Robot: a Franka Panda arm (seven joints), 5 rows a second.
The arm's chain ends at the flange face. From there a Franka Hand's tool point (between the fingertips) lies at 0.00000 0.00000 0.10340 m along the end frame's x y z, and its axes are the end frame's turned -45 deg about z.
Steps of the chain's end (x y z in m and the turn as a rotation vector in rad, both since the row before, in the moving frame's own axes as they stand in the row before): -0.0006, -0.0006, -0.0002, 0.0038, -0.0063, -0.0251; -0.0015, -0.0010, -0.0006, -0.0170, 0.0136, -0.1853; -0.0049, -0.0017, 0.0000, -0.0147, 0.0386, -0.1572
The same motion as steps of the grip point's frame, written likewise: -0.0002, -0.0016, -0.0002, 0.0071, -0.0018, -0.0251; -0.0004, 0.0005, -0.0006, -0.0216, -0.0024, -0.1853; -0.0002, -0.0009, -0.0001, -0.0377, 0.0169, -0.1572
